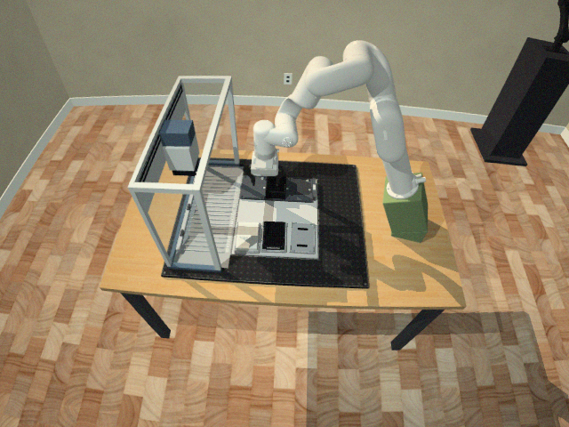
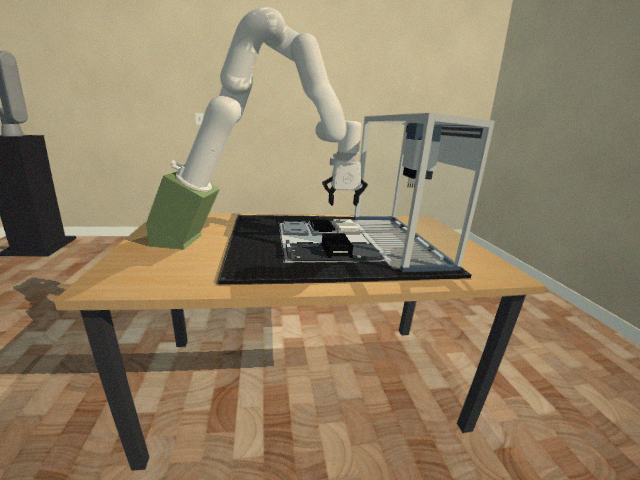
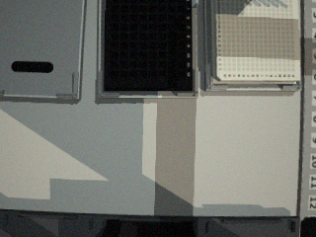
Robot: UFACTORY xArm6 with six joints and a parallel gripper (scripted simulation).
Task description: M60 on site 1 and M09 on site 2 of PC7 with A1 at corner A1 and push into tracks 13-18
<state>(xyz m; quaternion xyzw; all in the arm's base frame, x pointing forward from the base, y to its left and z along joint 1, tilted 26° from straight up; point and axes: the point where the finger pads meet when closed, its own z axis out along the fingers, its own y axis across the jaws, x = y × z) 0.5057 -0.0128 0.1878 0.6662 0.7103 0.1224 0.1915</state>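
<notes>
Now: hand 6 cm short of the plate nest, 17 cm to the right of it and 15 cm above it. Also, from my hand: apron: 5 cm behind, 3 cm to the left, 16 cm below; then black 96-well plate: 4 cm behind, 16 cm to the left, 14 cm below; then carrier PC7: 4 cm behind, 10 cm to the right, 14 cm below.
</notes>
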